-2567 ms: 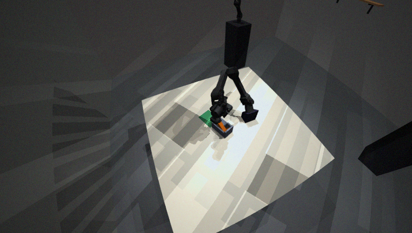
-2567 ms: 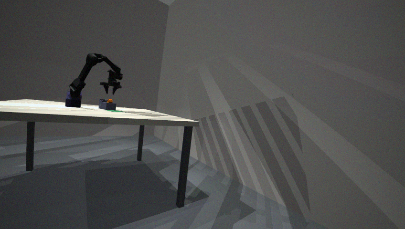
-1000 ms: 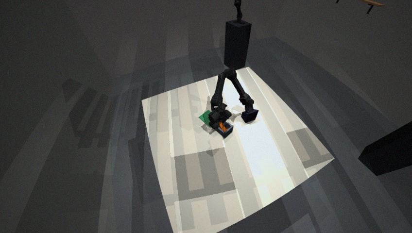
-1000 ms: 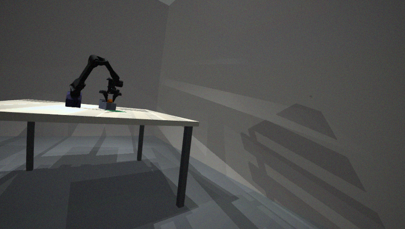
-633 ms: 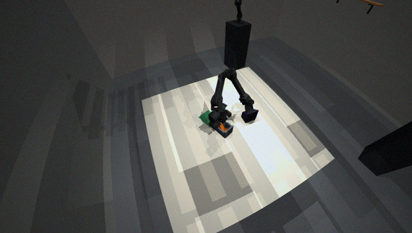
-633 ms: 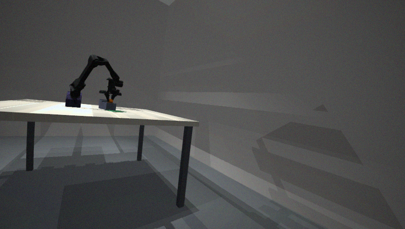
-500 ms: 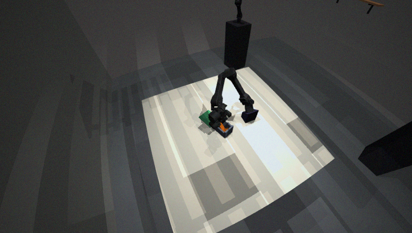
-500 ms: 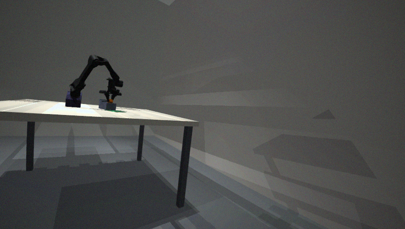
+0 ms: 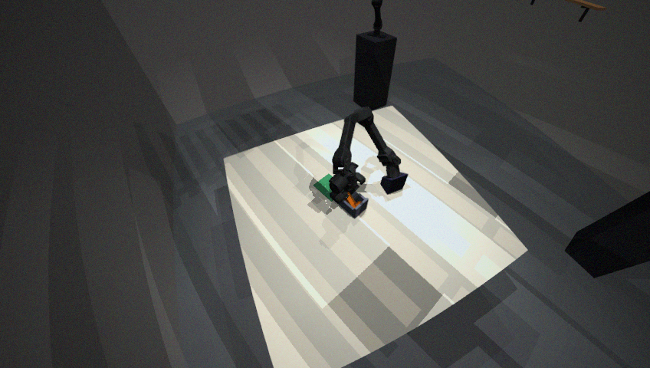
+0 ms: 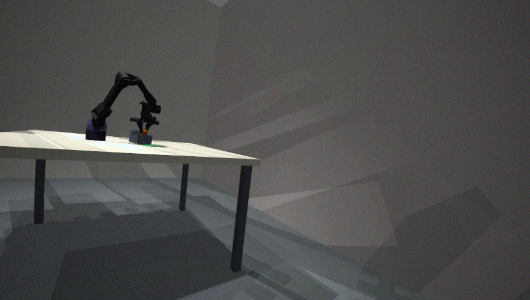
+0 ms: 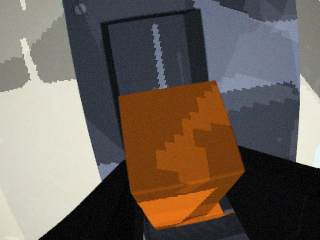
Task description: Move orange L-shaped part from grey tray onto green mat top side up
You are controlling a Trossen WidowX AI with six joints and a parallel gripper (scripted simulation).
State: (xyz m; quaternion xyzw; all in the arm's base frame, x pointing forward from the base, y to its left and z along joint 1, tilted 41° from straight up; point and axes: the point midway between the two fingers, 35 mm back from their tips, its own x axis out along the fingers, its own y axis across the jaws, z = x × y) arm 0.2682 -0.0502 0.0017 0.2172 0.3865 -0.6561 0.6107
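My gripper tip is 15 cm to the left of the green mat, 9 cm above it and 1 cm short of it. From my gripper tip the other things lie so: orange L-shaped part 3 cm to the left, 3 cm below, 2 cm behind.
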